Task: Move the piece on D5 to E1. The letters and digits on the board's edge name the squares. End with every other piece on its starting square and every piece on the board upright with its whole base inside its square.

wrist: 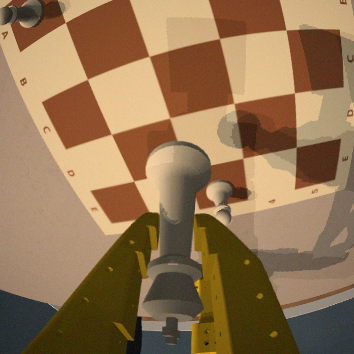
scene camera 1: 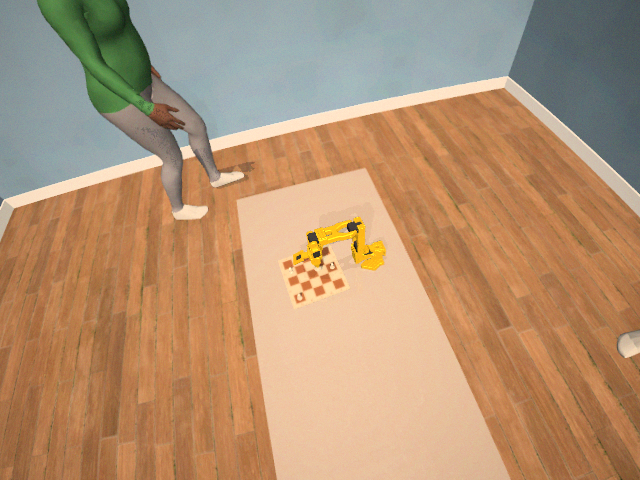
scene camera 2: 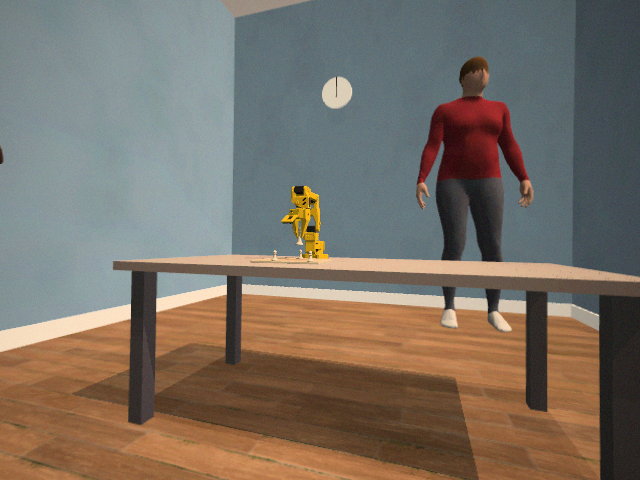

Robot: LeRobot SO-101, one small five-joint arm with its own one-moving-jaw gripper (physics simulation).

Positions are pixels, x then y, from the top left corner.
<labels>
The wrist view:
white king: 178,169
chessboard: 259,94
white pawn: 219,190
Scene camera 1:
chessboard: 312,285
</labels>
